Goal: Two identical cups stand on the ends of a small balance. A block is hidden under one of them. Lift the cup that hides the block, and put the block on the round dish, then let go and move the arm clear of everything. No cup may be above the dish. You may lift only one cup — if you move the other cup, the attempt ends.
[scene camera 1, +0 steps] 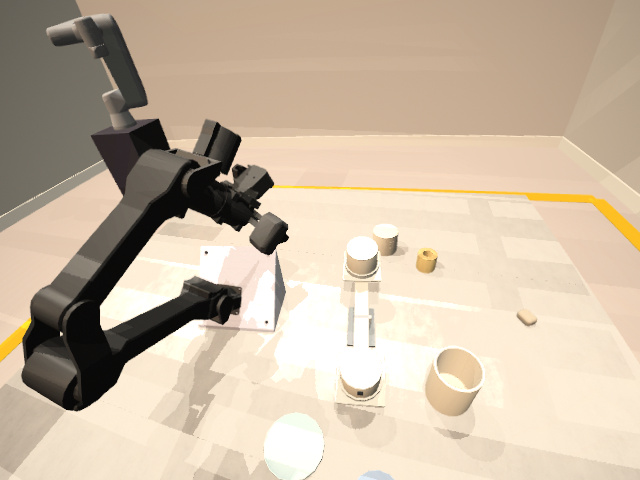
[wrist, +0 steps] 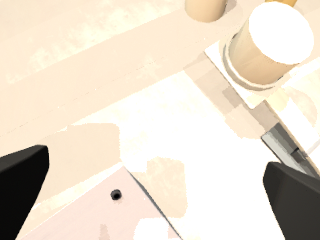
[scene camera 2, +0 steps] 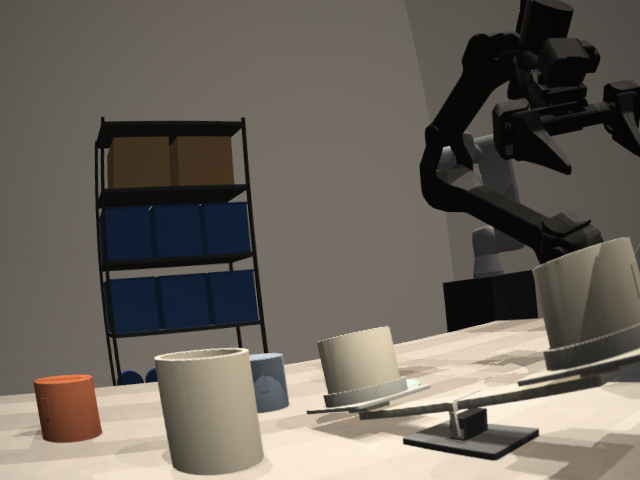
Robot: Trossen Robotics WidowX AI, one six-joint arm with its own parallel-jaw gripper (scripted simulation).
Labels:
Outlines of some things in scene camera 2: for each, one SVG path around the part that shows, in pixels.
My gripper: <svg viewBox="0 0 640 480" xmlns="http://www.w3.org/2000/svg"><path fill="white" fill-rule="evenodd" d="M492 110L493 142L495 149L504 160L515 159L517 162L532 162L565 175L570 175L572 171L571 164L551 136L581 131L584 127L602 123L605 130L612 134L613 140L640 157L640 133L638 131L640 120L640 86L630 79L608 83L604 86L603 102L588 105L587 100L584 98L587 94L587 87L584 85L583 80L586 73L595 73L601 58L596 47L585 40L580 41L577 38L550 38L542 43L537 60L538 68L530 70L531 73L529 73L524 81L523 94L525 98L496 103Z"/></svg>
An orange cylinder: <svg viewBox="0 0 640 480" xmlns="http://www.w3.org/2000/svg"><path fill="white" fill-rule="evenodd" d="M92 376L80 374L60 375L36 379L33 382L43 440L56 443L71 443L90 440L101 435L102 428Z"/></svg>

